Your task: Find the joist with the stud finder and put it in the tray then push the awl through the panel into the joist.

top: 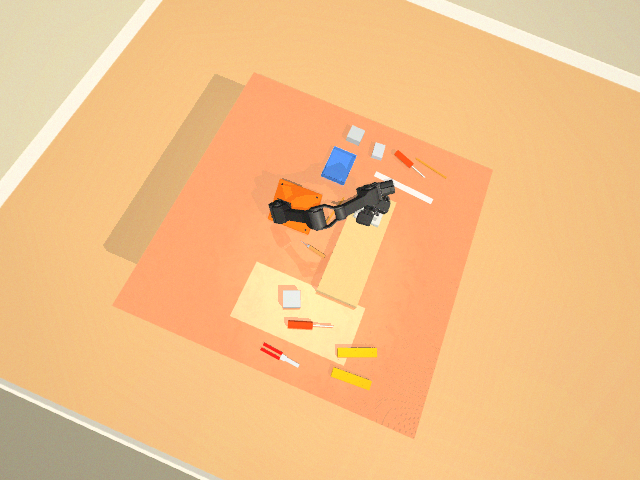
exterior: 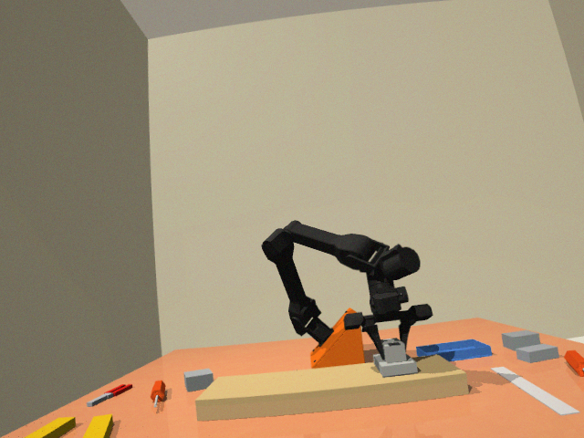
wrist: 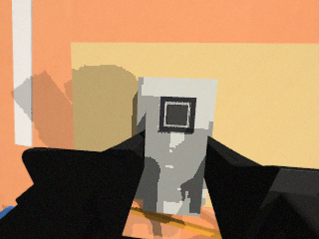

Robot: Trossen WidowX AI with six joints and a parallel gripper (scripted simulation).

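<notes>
My gripper tip is now 220 mm past the blue tray, 200 mm to the right of it and 50 mm above it. Round my gripper tip: white ruler (220 mm to the left, 110 mm ahead, 60 mm below); grey stud finder (20 mm above, 10 mm ahead); square indicator (30 mm above, 20 mm ahead).
</notes>
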